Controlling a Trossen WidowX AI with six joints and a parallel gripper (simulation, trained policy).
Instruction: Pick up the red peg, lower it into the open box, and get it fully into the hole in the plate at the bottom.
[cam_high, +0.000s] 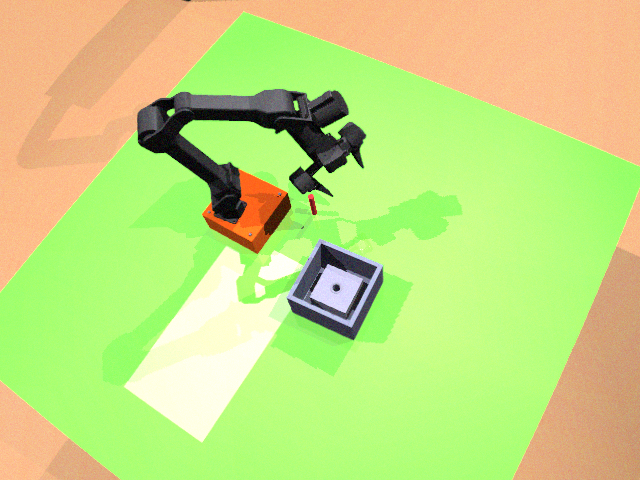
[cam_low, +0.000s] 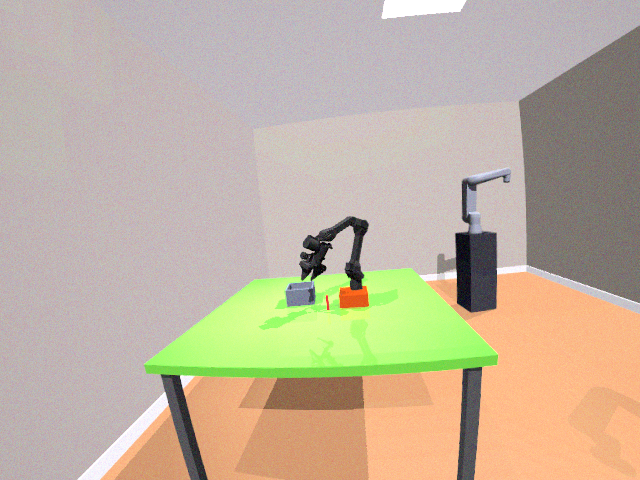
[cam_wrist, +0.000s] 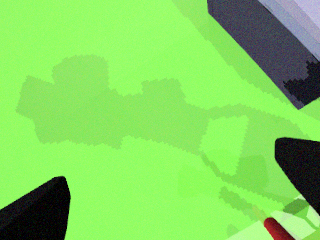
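My gripper tip is 100 mm past the red peg, 20 mm to the left of it and 140 mm above it. Also, from my gripper tip: dark box 50 mm ahead, 200 mm to the right, 150 mm below; then plate 50 mm ahead, 200 mm to the right, 130 mm below.
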